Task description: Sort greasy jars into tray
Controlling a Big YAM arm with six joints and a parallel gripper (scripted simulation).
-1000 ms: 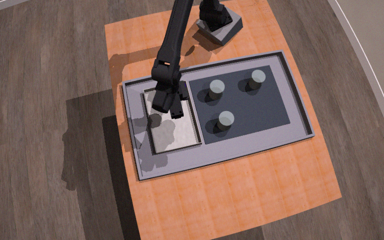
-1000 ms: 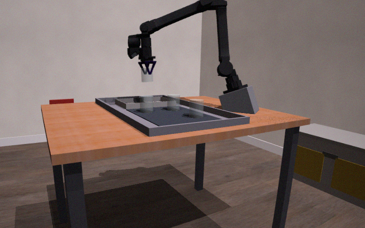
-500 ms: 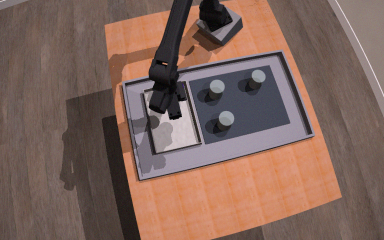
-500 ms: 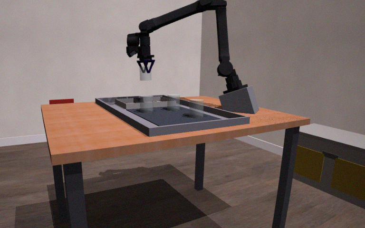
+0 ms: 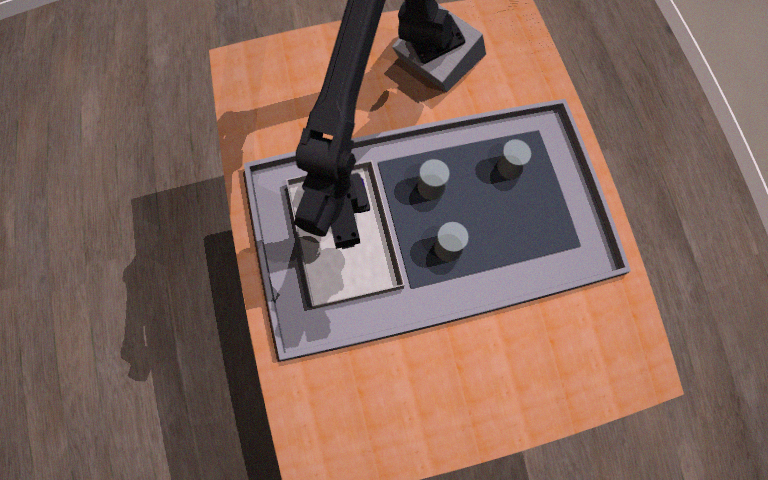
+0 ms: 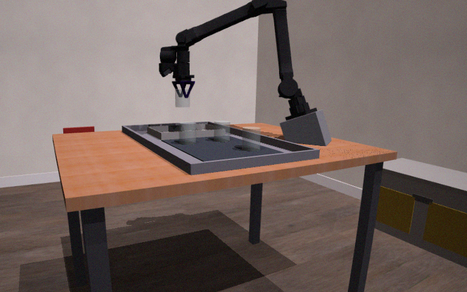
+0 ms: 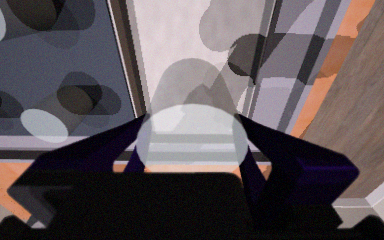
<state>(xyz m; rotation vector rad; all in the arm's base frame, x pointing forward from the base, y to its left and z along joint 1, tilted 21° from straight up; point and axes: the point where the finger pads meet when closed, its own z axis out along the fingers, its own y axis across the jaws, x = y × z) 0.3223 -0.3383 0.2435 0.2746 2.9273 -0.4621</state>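
The pale tray lies 170 mm below my hand and 10 mm behind it. From my hand the other things lie so: dark drying mat (320 mm to the left, 170 mm below, 60 mm ahead); rimmed steel top (210 mm to the left, 180 mm below, 50 mm ahead).
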